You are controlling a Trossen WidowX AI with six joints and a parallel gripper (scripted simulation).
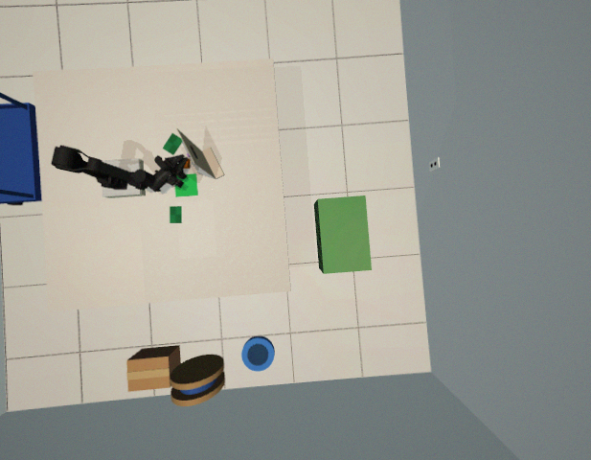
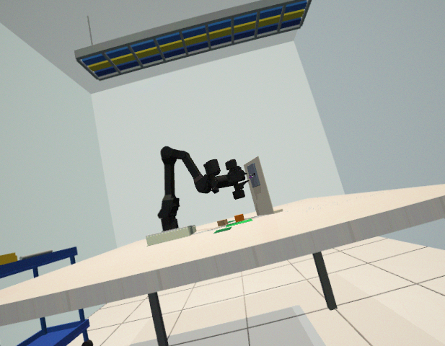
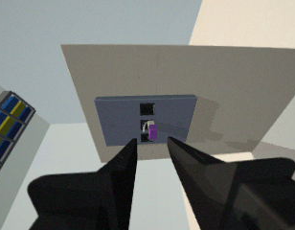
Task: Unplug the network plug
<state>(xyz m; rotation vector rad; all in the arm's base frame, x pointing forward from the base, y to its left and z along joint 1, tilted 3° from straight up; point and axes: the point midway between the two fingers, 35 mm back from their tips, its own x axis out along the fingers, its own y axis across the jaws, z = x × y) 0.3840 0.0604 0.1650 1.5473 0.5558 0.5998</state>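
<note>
My gripper tip is now 20 mm short of the network plug and 10 mm to the right of it. From my gripper tip the other things lie so: orange block 90 mm behind, 30 mm to the left, 190 mm below; then bright green marked square 90 mm behind, 90 mm to the right, 200 mm below; then upright panel 40 mm ahead, 20 mm to the left, 70 mm below.
</note>
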